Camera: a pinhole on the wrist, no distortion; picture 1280 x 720 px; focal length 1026.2 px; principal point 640.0 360.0 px. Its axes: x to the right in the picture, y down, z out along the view. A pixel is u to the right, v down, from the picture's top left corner.
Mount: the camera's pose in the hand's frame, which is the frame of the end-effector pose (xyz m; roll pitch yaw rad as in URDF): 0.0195 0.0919 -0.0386 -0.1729 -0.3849 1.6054
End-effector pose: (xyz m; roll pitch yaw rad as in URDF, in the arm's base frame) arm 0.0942 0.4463 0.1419 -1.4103 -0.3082 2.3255
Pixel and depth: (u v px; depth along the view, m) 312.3 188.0 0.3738
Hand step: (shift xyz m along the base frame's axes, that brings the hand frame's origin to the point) -0.1487 -0.1903 0.2000
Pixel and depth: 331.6 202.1 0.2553
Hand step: -0.1065 -0.1167 0.1040
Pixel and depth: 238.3 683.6 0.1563
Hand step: -0.0092 -0.0907 0.0160
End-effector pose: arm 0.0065 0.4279 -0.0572 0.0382 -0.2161 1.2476
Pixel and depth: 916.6 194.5 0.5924
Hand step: -0.0276 -0.1066 0.5672
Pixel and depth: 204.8 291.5 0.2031
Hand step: 0.0587 -0.0420 0.1122
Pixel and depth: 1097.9 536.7 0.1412
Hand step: -0.1056 -0.0202 0.1049
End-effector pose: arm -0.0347 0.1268 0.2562 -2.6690 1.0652 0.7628
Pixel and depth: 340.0 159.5 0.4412
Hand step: -0.3399 0.1240 -0.1326
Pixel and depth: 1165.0 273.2 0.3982
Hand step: -0.3205 -0.2103 -0.1891
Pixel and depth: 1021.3 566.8 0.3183
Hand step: -0.2581 -0.1698 -0.0560
